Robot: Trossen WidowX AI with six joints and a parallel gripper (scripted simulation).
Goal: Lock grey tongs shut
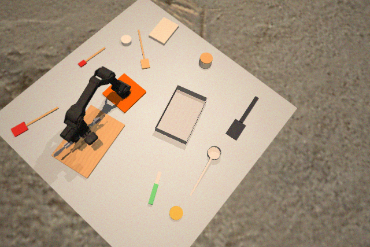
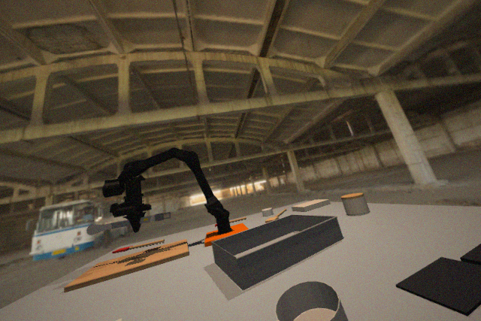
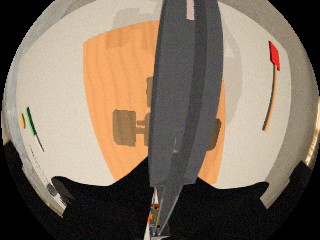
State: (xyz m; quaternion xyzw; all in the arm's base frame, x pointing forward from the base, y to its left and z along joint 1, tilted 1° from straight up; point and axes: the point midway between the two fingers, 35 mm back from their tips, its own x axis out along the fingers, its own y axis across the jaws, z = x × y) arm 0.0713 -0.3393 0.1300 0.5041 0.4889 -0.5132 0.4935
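Now: the wooden board 100 mm below my gripper tip. From my gripper tip the other things lie so: green-handled tool (450 mm ahead, 70 mm to the left, 100 mm below); then roasting tin (270 mm ahead, 470 mm to the left, 80 mm below); then red spatula (320 mm behind, 150 mm to the right, 100 mm below).
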